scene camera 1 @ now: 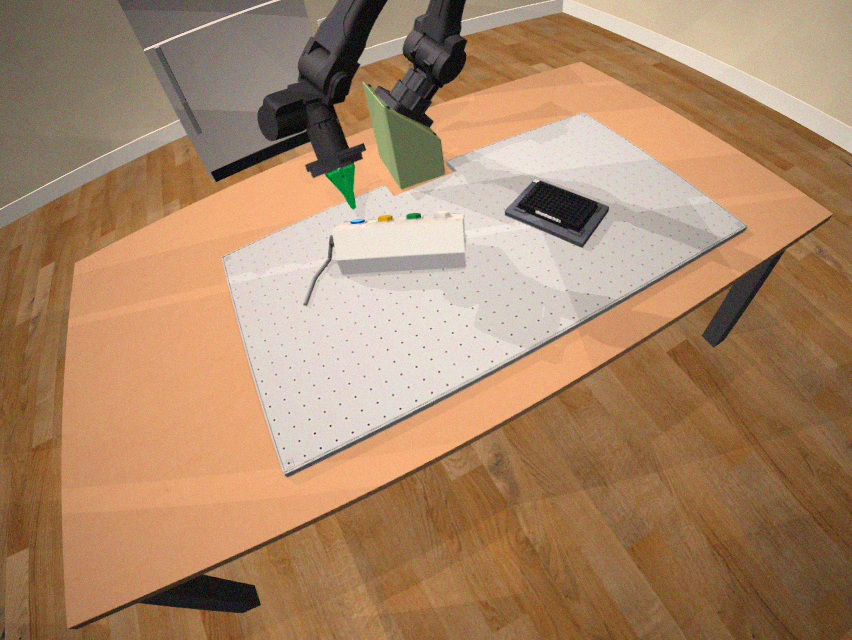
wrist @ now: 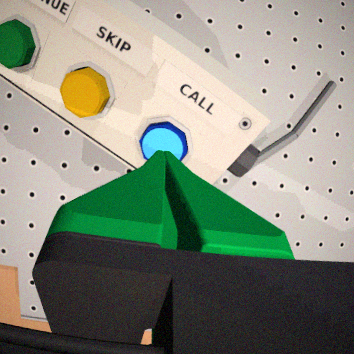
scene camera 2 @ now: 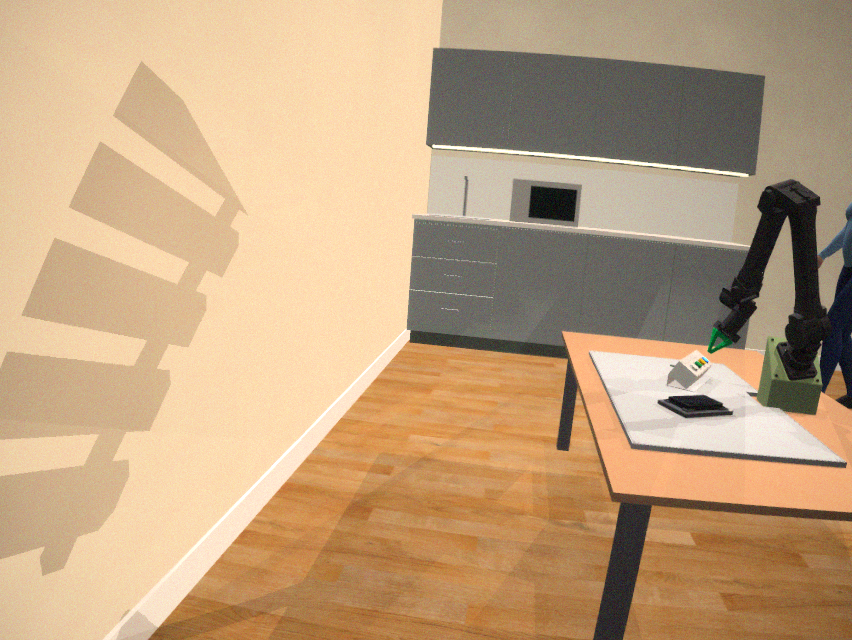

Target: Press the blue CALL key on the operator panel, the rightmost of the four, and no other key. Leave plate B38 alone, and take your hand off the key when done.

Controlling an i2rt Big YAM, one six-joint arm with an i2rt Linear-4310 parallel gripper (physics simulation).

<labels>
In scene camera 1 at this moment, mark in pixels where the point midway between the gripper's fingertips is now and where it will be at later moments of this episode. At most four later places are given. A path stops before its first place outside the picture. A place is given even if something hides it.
My gripper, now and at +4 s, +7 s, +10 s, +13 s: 353,208; 354,215; 354,219; 347,196; 341,173
</labels>
